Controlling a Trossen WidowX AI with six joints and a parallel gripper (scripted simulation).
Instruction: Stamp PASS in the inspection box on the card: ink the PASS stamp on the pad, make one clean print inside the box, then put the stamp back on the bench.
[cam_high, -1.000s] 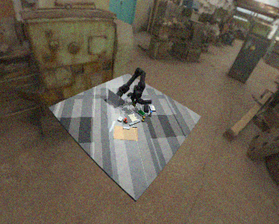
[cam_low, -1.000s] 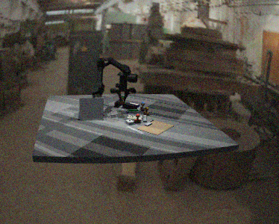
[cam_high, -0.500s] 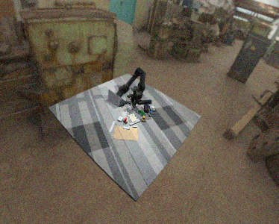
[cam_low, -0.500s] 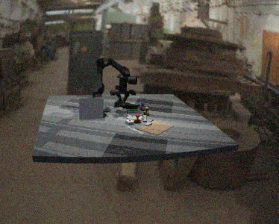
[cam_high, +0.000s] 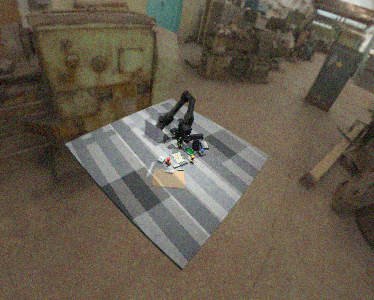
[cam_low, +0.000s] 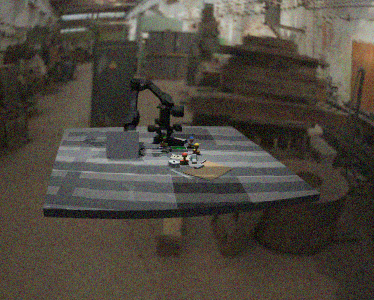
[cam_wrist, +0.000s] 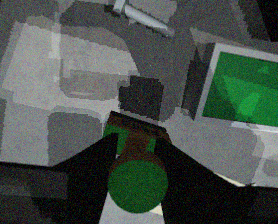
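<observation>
The green ink pad is 9 cm ahead of my gripper tip, 4 cm to the left of it and 5 cm below it. From my gripper tip the other things lie so: dark block (7 cm ahead, 14 cm to the left, 4 cm below); cream card (9 cm ahead, 8 cm to the right, 6 cm below); pass stamp (right at my gripper tip).
</observation>
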